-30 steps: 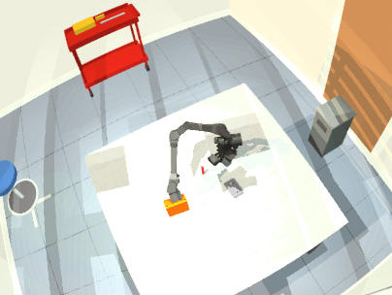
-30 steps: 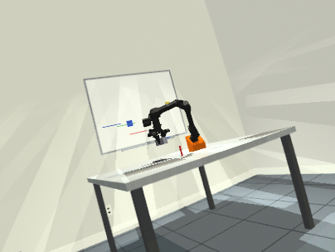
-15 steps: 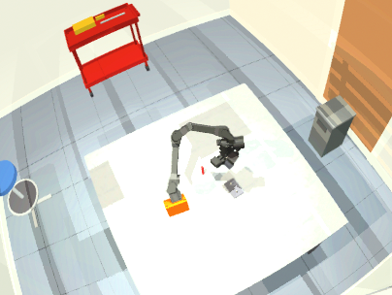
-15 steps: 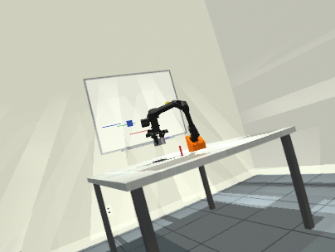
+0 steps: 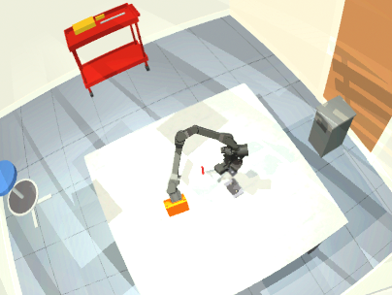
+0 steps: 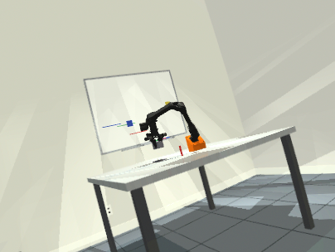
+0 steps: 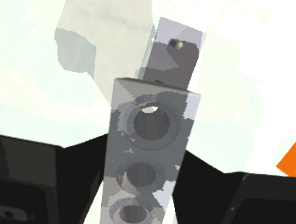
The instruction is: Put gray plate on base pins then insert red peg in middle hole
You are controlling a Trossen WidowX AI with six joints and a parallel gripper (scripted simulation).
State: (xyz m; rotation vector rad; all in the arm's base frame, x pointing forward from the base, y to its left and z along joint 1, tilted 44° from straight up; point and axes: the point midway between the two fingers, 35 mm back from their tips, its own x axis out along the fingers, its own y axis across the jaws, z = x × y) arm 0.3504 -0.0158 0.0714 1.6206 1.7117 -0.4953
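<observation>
My gripper tip is 10 cm above the base, 8 cm to the left of it and 1 cm past it. Also, from my gripper tip: gray plate (3 cm above); then red peg (13 cm behind, 10 cm to the left, 7 cm below).
</observation>
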